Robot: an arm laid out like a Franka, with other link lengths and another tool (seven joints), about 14 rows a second.
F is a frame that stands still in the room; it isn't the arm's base.
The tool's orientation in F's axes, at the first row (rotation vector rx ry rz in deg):
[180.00, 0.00, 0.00]
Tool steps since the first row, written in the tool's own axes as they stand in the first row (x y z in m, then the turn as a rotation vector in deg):
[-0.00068, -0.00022, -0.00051, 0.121, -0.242, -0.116]
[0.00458, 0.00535, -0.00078, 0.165, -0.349, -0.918]
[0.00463, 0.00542, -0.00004, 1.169, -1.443, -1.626]
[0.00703, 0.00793, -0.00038, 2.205, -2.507, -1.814]
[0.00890, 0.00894, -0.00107, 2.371, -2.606, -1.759]
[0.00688, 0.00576, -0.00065, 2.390, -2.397, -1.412]
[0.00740, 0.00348, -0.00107, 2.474, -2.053, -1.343]
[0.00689, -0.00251, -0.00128, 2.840, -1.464, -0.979]
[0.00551, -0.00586, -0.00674, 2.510, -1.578, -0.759]
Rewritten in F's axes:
[-0.00068, 0.00022, 0.00051, 0.121, 0.242, 0.116]
[0.00458, -0.00535, 0.00078, 0.165, 0.349, 0.918]
[0.00463, -0.00542, 0.00004, 1.169, 1.443, 1.626]
[0.00703, -0.00793, 0.00038, 2.205, 2.507, 1.814]
[0.00890, -0.00894, 0.00107, 2.371, 2.606, 1.759]
[0.00688, -0.00576, 0.00065, 2.390, 2.397, 1.412]
[0.00740, -0.00348, 0.00107, 2.474, 2.053, 1.343]
[0.00689, 0.00251, 0.00128, 2.840, 1.464, 0.979]
[0.00551, 0.00586, 0.00674, 2.510, 1.578, 0.759]

